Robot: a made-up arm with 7 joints. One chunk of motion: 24 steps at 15 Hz.
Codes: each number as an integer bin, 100 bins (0 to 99) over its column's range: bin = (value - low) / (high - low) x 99, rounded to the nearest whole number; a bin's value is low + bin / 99 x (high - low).
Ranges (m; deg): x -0.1..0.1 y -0.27..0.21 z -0.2..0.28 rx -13..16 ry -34..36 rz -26..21
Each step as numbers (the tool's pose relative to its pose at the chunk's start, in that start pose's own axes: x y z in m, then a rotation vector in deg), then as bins.
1 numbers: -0.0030 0.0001 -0.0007 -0.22 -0.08 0.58
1 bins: 48 56 41 44 48 56
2 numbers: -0.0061 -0.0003 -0.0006 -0.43 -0.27 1.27
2 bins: 46 56 41 43 48 57
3 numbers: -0.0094 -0.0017 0.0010 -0.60 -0.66 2.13
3 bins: 45 55 41 42 47 59
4 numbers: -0.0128 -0.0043 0.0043 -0.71 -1.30 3.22
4 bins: 43 55 42 42 46 62
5 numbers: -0.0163 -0.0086 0.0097 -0.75 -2.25 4.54
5 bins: 41 54 43 42 45 64
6 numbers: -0.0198 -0.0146 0.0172 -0.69 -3.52 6.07
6 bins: 40 53 45 42 43 68
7 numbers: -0.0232 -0.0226 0.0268 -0.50 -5.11 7.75
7 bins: 38 51 47 43 41 71
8 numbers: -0.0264 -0.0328 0.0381 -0.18 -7.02 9.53
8 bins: 36 49 49 44 38 75
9 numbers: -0.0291 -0.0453 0.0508 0.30 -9.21 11.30
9 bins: 35 46 52 45 35 79
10 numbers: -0.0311 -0.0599 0.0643 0.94 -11.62 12.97
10 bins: 34 43 55 48 32 82
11 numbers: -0.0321 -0.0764 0.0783 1.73 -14.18 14.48
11 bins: 34 40 57 50 28 85
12 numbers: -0.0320 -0.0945 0.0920 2.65 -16.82 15.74
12 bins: 34 36 60 53 24 88
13 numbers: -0.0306 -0.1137 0.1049 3.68 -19.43 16.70
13 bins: 34 32 63 57 21 90
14 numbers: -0.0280 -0.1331 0.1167 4.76 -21.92 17.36
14 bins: 36 28 65 61 17 91
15 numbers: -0.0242 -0.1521 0.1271 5.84 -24.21 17.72
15 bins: 38 24 67 64 14 92
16 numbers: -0.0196 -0.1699 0.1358 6.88 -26.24 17.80
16 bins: 40 21 69 68 11 92
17 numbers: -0.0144 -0.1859 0.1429 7.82 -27.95 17.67
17 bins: 42 17 71 71 9 92
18 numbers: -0.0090 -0.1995 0.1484 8.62 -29.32 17.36
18 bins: 45 15 72 74 7 91
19 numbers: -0.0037 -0.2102 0.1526 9.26 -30.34 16.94
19 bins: 48 12 73 76 5 90
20 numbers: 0.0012 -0.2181 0.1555 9.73 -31.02 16.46
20 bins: 50 11 73 78 4 89
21 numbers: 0.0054 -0.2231 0.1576 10.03 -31.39 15.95
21 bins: 52 10 74 79 4 88
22 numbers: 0.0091 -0.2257 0.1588 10.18 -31.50 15.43
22 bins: 54 9 74 79 4 87
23 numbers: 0.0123 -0.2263 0.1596 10.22 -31.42 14.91
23 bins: 56 9 74 79 4 86
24 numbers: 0.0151 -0.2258 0.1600 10.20 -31.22 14.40
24 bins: 57 9 74 79 4 85
